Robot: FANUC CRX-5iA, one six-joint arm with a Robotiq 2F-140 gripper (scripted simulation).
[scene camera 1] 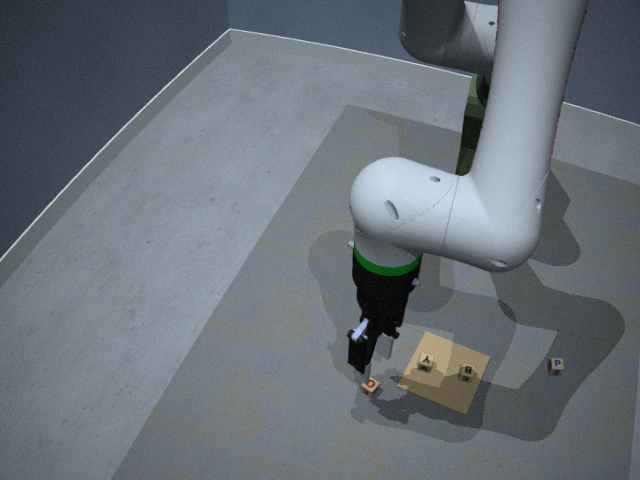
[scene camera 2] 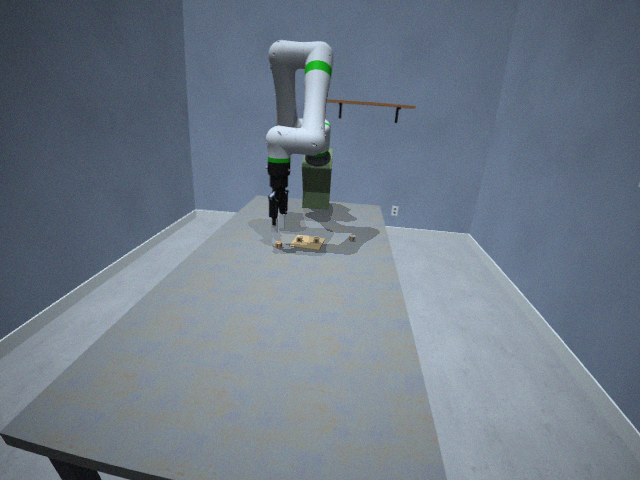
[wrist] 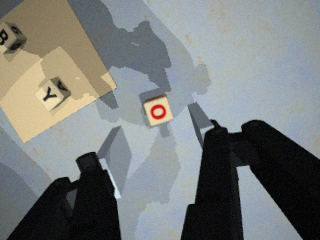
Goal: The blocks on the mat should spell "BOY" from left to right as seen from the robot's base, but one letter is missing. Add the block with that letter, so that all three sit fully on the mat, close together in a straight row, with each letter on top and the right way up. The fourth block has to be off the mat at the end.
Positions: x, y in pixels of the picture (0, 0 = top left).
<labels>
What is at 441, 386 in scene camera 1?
A tan mat.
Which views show my gripper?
Scene camera 1, scene camera 2 and the wrist view: all of them.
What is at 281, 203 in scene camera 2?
My gripper.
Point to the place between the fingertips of my gripper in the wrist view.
158, 130
</labels>
